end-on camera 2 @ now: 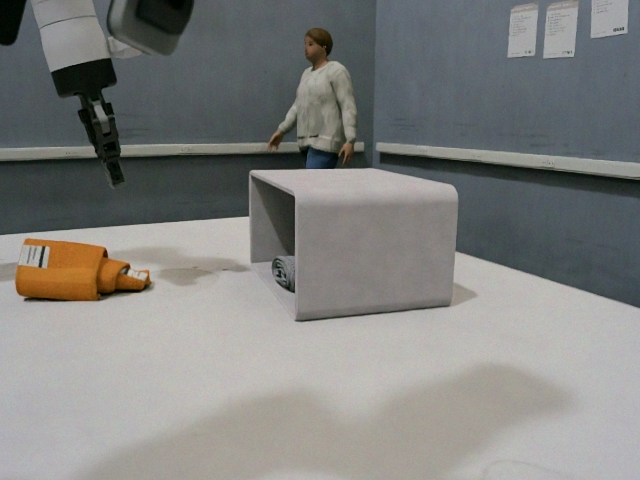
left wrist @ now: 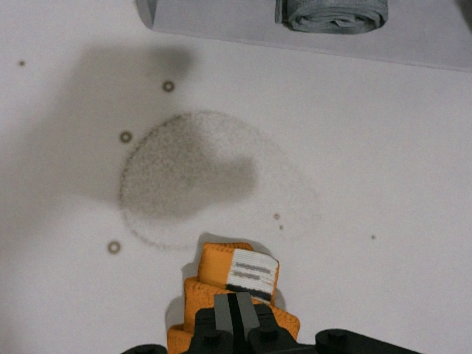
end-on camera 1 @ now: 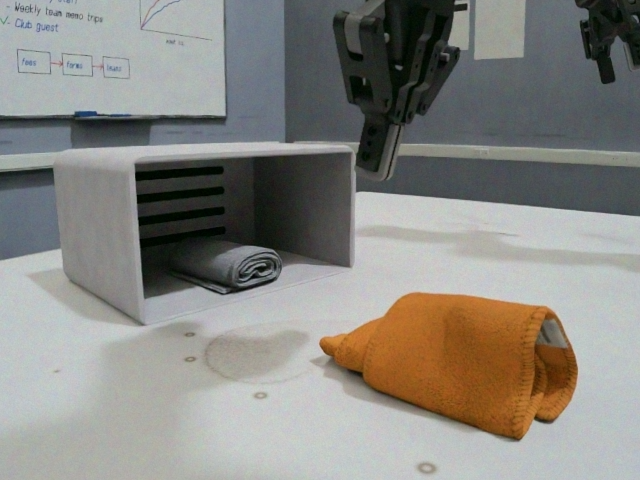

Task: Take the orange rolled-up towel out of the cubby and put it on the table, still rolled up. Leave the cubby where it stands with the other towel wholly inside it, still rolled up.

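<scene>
The orange towel (end-on camera 1: 444,356) (end-on camera 2: 59,279) (left wrist: 215,265) lies on the table in front of the cubby (end-on camera 1: 98,227) (end-on camera 2: 377,258) (left wrist: 215,25), rolled up with its layers slid out into a stepped cone. The grey towel (end-on camera 1: 217,260) (end-on camera 2: 284,273) (left wrist: 335,12) lies rolled up on the cubby's floor, inside its open front. My left gripper (end-on camera 1: 381,175) (end-on camera 2: 116,184) (left wrist: 232,317) points down above the table, apart from both towels, its fingers together and empty. My right gripper (end-on camera 1: 620,74) is high at the upper right of end-on camera 1, its fingers apart with nothing between them.
The white table (end-on camera 1: 129,413) (end-on camera 2: 180,351) (left wrist: 375,165) carries a faint round stain and several small ring marks between the orange towel and the cubby. A person (end-on camera 2: 325,103) stands beyond the table. A whiteboard (end-on camera 1: 180,77) hangs behind the cubby.
</scene>
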